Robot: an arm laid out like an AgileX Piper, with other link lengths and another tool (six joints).
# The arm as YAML. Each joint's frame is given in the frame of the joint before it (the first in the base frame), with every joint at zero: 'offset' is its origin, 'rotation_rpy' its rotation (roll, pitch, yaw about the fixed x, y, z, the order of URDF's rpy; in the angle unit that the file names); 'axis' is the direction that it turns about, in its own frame. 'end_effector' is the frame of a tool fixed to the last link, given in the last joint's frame.
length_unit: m
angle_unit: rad
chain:
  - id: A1
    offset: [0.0, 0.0, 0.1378]
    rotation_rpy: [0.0, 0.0, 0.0]
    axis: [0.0, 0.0, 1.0]
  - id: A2
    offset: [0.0, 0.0, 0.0]
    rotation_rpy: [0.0, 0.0, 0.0]
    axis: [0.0, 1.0, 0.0]
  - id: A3
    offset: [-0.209, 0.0, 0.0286]
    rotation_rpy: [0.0, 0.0, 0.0]
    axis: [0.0, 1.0, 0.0]
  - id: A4
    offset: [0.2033, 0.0, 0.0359]
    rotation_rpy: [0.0, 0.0, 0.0]
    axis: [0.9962, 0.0, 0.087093]
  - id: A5
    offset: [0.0, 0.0, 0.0]
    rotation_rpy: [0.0, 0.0, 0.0]
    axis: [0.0, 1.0, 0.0]
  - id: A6
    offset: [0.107, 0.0, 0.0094]
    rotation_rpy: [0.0, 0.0, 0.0]
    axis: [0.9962, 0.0, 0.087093]
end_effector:
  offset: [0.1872, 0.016, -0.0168]
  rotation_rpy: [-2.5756, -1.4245, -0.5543]
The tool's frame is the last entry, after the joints.
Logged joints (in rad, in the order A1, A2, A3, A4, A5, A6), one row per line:
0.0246, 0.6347, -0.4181, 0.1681, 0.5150, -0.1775
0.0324, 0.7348, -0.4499, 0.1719, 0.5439, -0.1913
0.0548, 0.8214, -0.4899, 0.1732, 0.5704, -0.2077
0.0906, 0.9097, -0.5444, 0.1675, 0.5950, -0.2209
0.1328, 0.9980, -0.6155, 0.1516, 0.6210, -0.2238
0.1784, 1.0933, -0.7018, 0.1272, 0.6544, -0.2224
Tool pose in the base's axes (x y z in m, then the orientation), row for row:
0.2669, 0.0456, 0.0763, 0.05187, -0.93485, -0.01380, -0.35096
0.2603, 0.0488, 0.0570, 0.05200, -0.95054, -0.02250, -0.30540
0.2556, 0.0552, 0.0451, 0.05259, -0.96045, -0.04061, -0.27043
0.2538, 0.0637, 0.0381, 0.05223, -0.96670, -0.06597, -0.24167
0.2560, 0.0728, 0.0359, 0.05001, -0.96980, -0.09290, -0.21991
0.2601, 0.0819, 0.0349, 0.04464, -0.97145, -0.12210, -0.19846
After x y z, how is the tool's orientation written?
As a quaternion, w x y z.
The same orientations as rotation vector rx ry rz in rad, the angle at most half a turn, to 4 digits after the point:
-2.8437, -0.0420, -1.0676
-2.8912, -0.0684, -0.9289
-2.9203, -0.1235, -0.8223
-2.9400, -0.2006, -0.7350
-2.9534, -0.2829, -0.6697
-2.9681, -0.3731, -0.6064

